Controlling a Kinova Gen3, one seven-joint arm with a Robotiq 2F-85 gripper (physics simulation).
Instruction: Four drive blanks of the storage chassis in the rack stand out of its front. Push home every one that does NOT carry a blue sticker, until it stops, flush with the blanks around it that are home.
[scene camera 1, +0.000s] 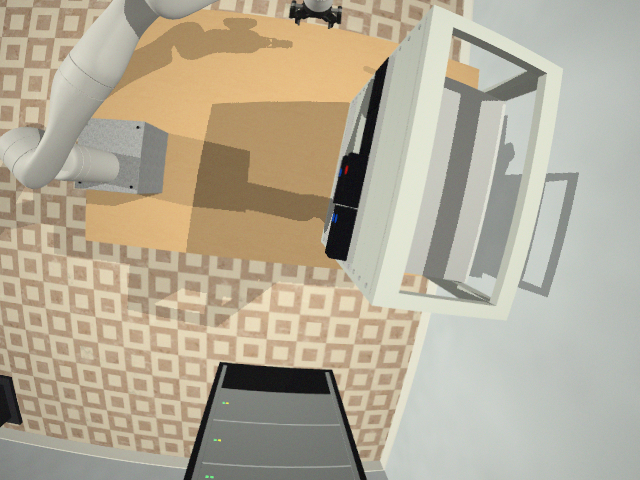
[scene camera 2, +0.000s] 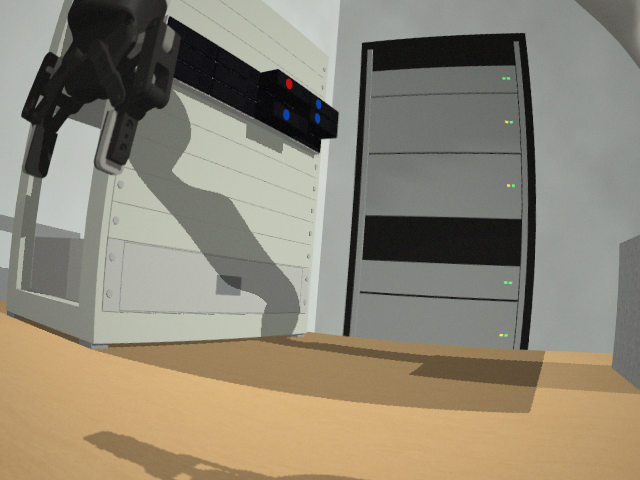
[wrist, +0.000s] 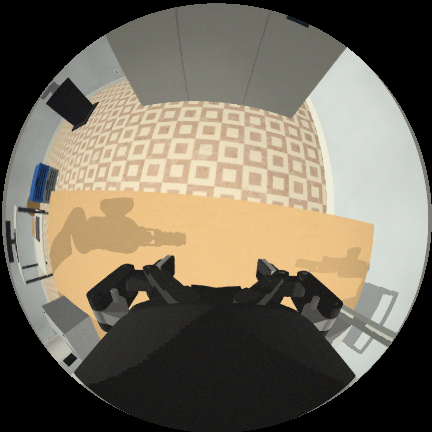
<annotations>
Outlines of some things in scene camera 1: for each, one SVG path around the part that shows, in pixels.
A pale rack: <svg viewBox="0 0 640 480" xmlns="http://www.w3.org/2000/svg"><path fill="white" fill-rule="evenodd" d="M433 5L350 102L321 242L326 247L325 253L328 258L335 259L372 306L507 320L523 271L541 201L555 128L563 68L484 26L437 5ZM404 273L422 275L457 298L400 290ZM537 90L516 207L492 296L489 297L465 283L467 283L491 190L506 108L505 101ZM452 35L489 51L526 71L482 91L446 77Z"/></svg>
</annotations>
